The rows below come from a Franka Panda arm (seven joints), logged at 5 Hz.
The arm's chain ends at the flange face. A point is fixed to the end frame.
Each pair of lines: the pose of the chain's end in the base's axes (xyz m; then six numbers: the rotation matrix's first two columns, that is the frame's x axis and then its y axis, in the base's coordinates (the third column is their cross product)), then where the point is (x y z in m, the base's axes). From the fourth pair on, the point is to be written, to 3 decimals.
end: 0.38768 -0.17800 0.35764 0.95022 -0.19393 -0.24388 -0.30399 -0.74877 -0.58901
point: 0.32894 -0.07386 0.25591
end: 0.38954 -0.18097 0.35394 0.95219 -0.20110 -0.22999 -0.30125 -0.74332 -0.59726
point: 0.33330 -0.07585 0.25181
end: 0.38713 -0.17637 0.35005 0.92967 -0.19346 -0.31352 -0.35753 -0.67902 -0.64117
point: 0.32642 -0.06124 0.26229
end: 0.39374 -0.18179 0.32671 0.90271 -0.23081 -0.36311 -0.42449 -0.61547 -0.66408
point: 0.337 -0.058 0.248
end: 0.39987 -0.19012 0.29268 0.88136 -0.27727 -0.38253 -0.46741 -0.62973 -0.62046
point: 0.345 -0.068 0.211
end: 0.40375 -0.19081 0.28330 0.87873 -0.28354 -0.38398 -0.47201 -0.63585 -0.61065
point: 0.348 -0.070 0.200
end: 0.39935 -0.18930 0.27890 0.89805 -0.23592 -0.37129 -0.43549 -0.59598 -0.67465
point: 0.344 -0.063 0.203
